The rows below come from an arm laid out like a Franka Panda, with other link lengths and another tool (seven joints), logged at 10 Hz.
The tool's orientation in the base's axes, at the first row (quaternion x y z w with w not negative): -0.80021 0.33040 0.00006 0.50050
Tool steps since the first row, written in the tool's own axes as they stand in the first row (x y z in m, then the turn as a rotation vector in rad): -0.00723 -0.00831 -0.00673 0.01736 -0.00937 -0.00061; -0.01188 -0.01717 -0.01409 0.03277 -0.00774 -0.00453; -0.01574 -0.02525 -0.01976 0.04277 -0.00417 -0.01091; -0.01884 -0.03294 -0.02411 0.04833 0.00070 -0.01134; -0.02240 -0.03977 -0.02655 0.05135 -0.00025 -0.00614; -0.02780 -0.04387 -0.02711 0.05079 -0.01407 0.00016; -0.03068 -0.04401 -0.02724 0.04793 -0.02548 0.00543; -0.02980 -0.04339 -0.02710 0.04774 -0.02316 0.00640; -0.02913 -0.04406 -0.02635 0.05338 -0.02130 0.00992; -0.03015 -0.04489 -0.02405 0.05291 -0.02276 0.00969
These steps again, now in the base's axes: -0.00348 0.00076 0.01241 0.01832 -0.00704 0.00207; -0.00486 -0.00019 0.02471 0.02821 -0.01878 -0.00238; -0.00548 -0.00042 0.03529 0.03203 -0.03018 -0.00537; -0.00528 -0.00011 0.04465 0.03366 -0.03483 -0.01089; -0.00526 0.00174 0.05251 0.03824 -0.03200 -0.01372; -0.00749 0.00529 0.05786 0.04719 -0.02278 -0.00561; -0.00971 0.00675 0.05899 0.05274 -0.01384 0.00184; -0.00931 0.00623 0.05814 0.05168 -0.01361 -0.00044; -0.00818 0.00666 0.05808 0.05627 -0.01430 -0.00555; -0.00778 0.00927 0.05793 0.05660 -0.01382 -0.00411
